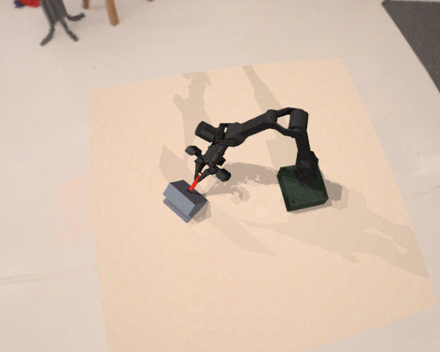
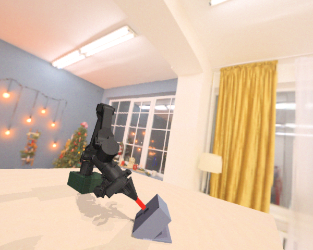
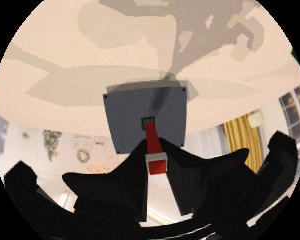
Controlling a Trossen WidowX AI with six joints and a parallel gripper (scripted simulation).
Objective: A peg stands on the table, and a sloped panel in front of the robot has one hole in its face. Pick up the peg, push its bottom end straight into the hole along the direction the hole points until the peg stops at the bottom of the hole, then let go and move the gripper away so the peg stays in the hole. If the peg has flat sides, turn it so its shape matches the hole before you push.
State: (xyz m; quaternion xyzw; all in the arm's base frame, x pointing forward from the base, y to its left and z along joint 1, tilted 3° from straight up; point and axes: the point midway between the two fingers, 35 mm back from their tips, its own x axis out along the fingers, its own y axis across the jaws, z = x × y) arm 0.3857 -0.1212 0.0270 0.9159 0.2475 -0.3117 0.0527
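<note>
Right now my gripper tip is 5 cm short of the grey-blue sloped panel, 5 cm above it and 3 cm to the right of it. The rest, counted from my gripper tip: thin red peg 1 cm to the right, 1 cm behind, 1 cm above.
</note>
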